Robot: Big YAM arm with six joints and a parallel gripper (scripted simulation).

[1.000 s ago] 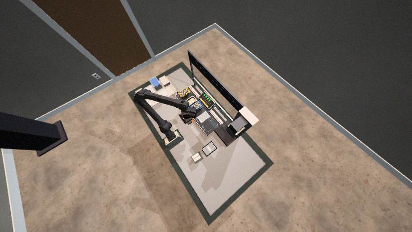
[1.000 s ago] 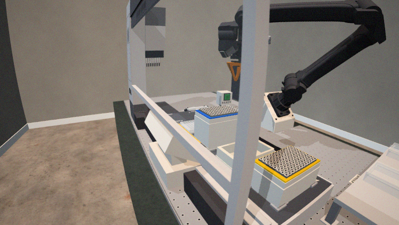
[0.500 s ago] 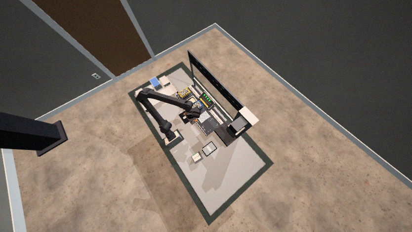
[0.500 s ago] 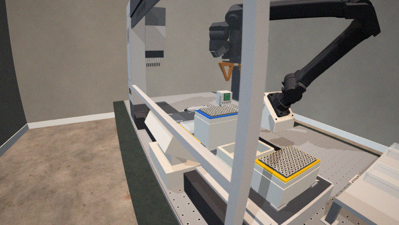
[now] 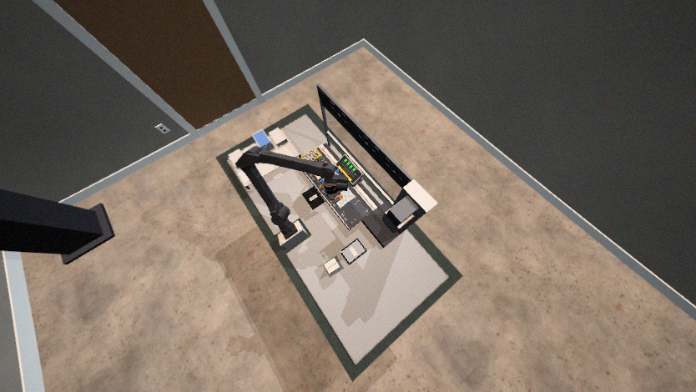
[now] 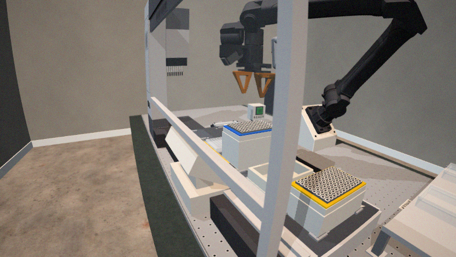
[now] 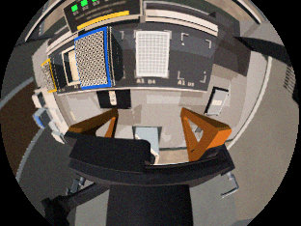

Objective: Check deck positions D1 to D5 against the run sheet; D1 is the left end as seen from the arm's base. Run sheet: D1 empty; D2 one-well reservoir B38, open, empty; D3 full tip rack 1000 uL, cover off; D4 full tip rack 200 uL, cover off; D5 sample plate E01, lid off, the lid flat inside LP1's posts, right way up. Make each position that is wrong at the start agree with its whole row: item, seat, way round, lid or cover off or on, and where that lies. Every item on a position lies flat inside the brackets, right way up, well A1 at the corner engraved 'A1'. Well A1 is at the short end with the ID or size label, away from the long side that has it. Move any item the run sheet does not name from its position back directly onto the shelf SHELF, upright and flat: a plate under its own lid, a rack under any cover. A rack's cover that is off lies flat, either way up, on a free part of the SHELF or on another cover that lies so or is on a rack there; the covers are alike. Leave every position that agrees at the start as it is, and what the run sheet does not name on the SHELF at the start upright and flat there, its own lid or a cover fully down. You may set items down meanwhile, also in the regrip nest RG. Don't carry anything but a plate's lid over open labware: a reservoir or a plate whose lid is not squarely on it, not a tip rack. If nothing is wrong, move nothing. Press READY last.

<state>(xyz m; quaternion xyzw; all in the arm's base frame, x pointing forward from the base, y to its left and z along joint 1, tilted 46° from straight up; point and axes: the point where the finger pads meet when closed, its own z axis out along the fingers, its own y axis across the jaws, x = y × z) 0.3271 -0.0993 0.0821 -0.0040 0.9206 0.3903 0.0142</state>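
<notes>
The white sample plate is 80 mm ahead of my hand, 10 mm to the right of it and 160 mm below it. Round my hand: frame bar: 260 mm ahead, 70 mm to the left, 40 mm below; then blue-rimmed tip rack: 70 mm ahead, 110 mm to the left, 90 mm below; then black nest: 80 mm behind, 150 mm to the left, 210 mm below.
</notes>
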